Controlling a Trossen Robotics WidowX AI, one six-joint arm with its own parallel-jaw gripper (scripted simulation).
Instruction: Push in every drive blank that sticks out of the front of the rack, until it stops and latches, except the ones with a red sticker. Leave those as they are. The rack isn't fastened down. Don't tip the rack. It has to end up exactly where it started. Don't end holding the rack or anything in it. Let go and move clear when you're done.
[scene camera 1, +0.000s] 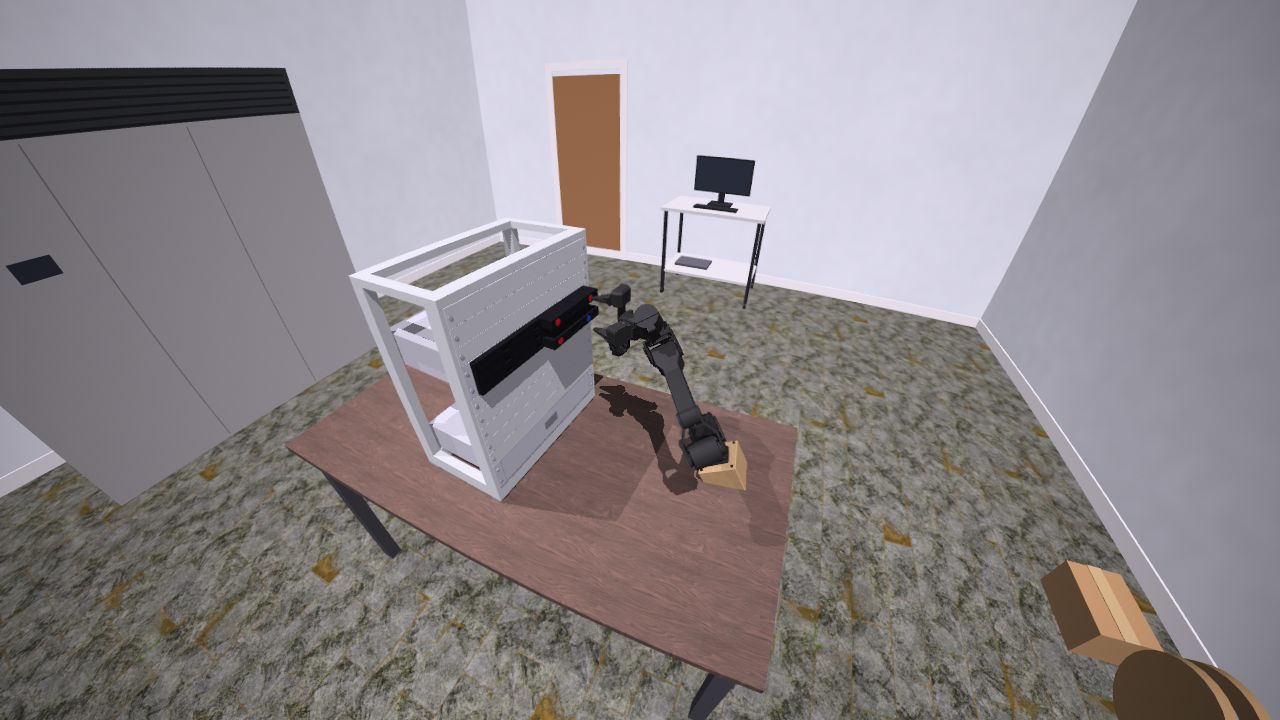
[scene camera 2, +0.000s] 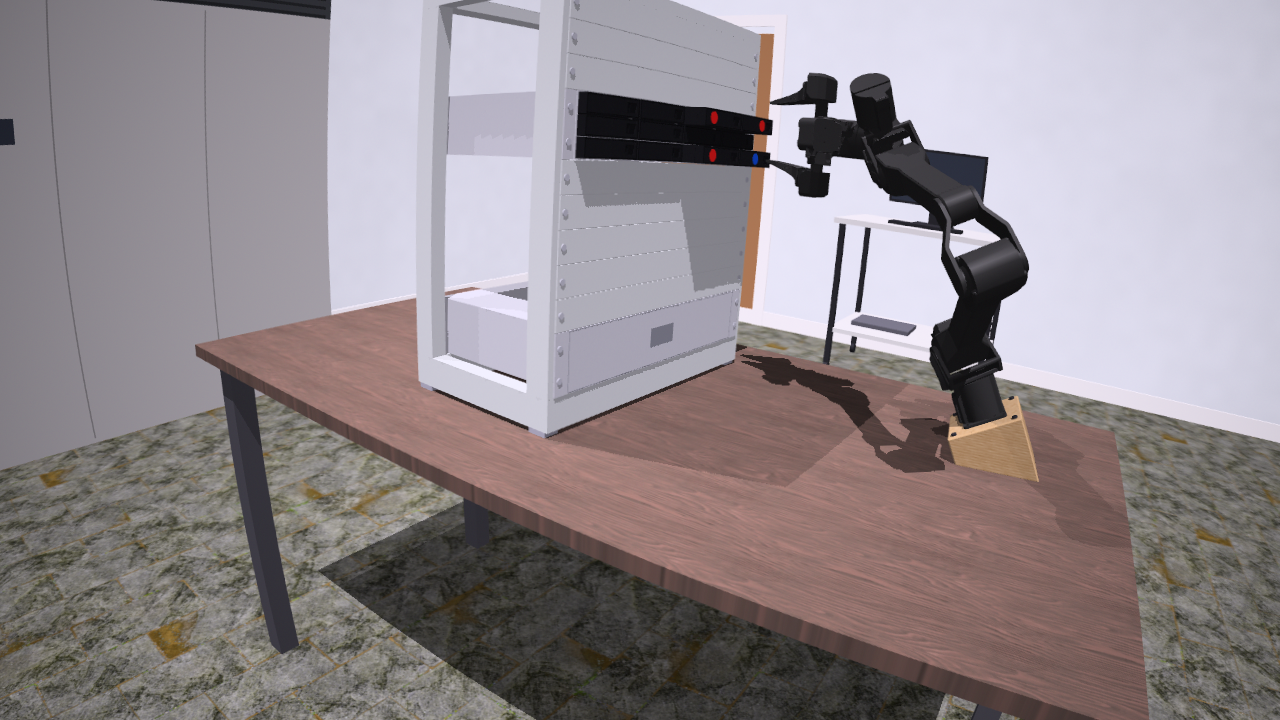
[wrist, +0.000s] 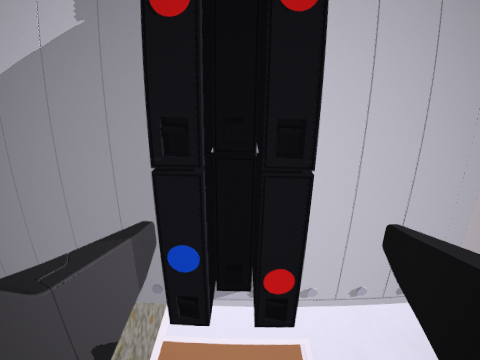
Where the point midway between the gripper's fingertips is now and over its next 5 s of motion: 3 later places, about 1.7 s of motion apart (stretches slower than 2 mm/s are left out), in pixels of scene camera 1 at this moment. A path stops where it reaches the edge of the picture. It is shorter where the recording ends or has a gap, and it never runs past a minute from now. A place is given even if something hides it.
My gripper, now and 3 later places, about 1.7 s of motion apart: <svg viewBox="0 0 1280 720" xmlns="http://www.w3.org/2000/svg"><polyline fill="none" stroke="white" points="592,313 604,305 600,322 591,318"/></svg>
